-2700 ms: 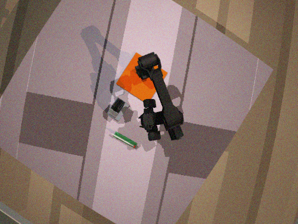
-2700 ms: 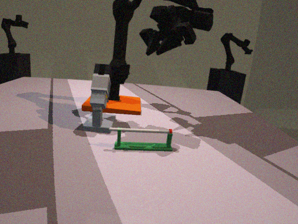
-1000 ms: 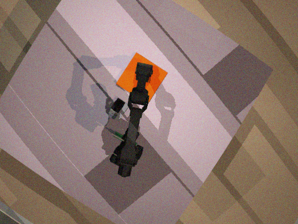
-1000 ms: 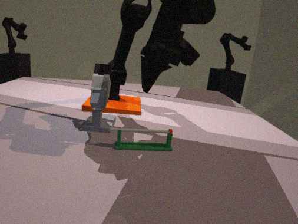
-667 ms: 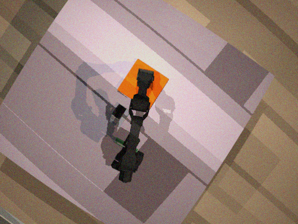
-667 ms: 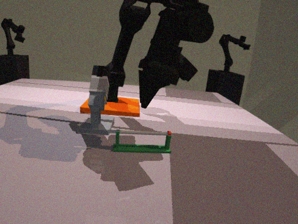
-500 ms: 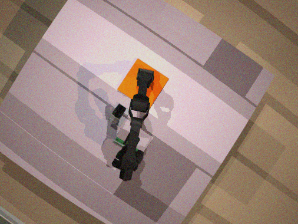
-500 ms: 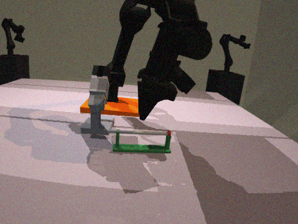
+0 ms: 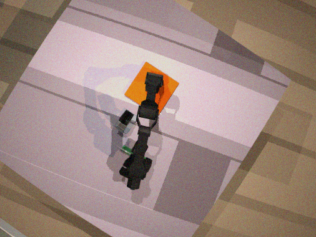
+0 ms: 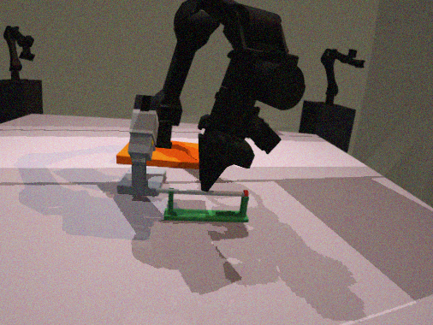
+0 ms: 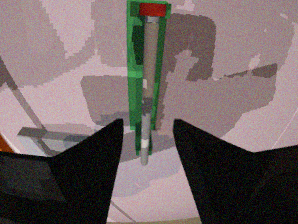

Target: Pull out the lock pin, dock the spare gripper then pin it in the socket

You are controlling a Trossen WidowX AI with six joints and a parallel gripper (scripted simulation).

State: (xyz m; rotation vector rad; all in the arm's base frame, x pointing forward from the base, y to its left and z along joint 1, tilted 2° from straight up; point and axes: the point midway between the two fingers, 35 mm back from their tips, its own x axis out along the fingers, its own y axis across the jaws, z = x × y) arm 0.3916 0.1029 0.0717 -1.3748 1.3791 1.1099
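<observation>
Right now the green rack is 3 cm below my gripper tip and 1 cm to the left of it. From my gripper tip the other things lie so: grey mount 12 cm behind, 11 cm to the right; then spare gripper 14 cm behind, 11 cm to the right, 6 cm above.
</observation>
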